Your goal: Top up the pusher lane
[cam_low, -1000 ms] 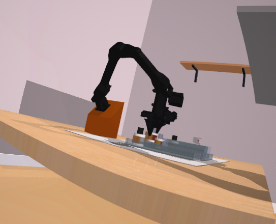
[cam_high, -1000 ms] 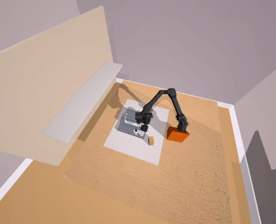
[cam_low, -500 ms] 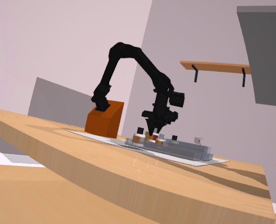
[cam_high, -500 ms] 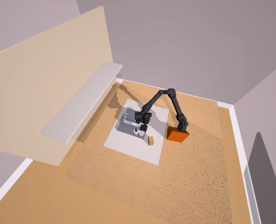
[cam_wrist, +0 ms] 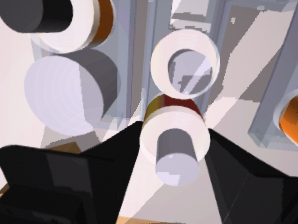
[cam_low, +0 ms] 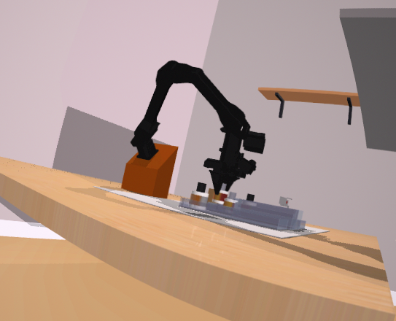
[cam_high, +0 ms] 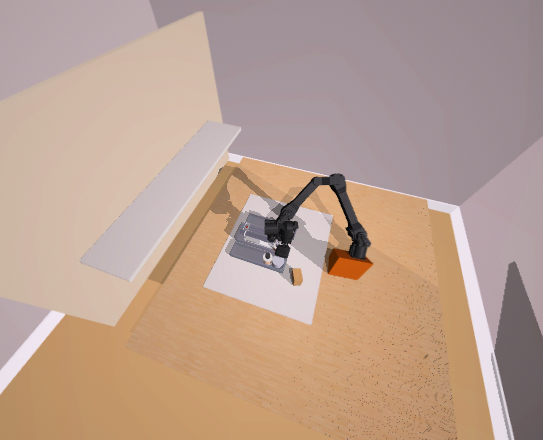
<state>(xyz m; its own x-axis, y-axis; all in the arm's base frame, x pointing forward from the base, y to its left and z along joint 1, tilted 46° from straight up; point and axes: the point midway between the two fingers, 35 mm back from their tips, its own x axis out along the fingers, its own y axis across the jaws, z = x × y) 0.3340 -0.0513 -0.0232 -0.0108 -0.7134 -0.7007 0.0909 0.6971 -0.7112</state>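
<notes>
The wooden block lies 80 mm behind my gripper tip, 140 mm to the left of it and 20 mm below it. Also, from my gripper tip: lane unit (150 mm ahead, 40 mm to the right, 30 mm below).
</notes>
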